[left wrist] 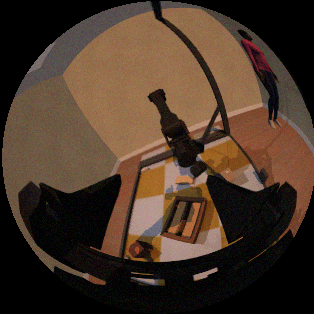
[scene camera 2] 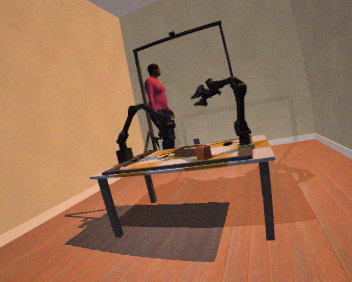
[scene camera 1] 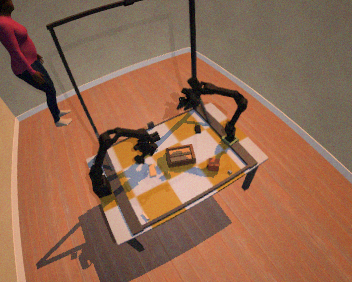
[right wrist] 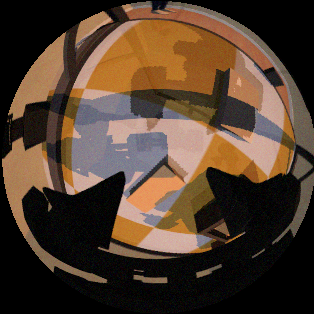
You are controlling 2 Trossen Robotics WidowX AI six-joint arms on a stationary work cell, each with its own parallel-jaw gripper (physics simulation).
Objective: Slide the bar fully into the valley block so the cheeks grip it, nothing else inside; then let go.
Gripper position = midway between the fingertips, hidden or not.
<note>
The left gripper (left wrist: 165, 179) is open, with nothing in its grasp. The right gripper (right wrist: 166, 173) is open, with nothing in its grasp. Also in view: a tan bar (right wrist: 163, 182).
</note>
